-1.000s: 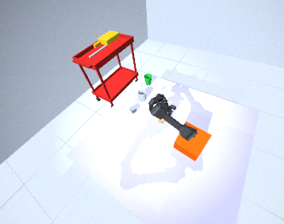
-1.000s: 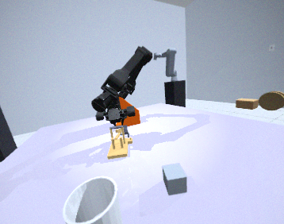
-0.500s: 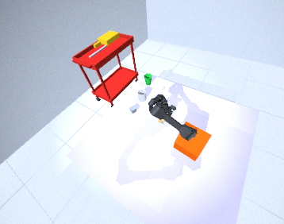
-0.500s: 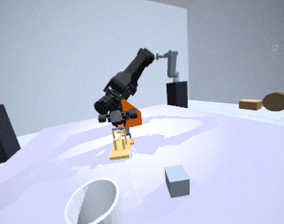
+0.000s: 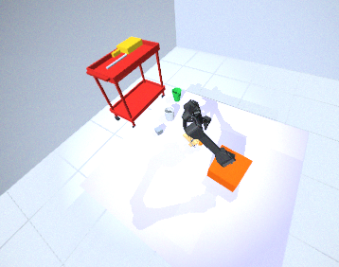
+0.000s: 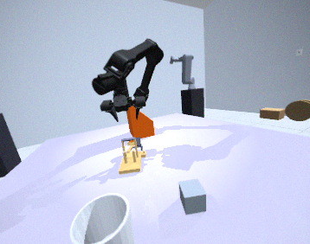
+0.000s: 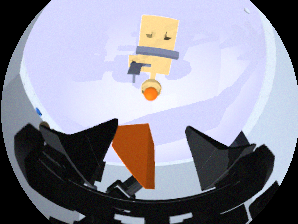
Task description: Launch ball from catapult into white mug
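My gripper tip is now 10 mm past the orange ball, 10 mm to the right of it and 110 mm above it. Round my gripper tip: wooden catapult (50 mm ahead, 120 mm below); then grey cube (370 mm ahead, 50 mm to the left, 140 mm below); then white mug (380 mm ahead, 140 mm to the right, 140 mm below).
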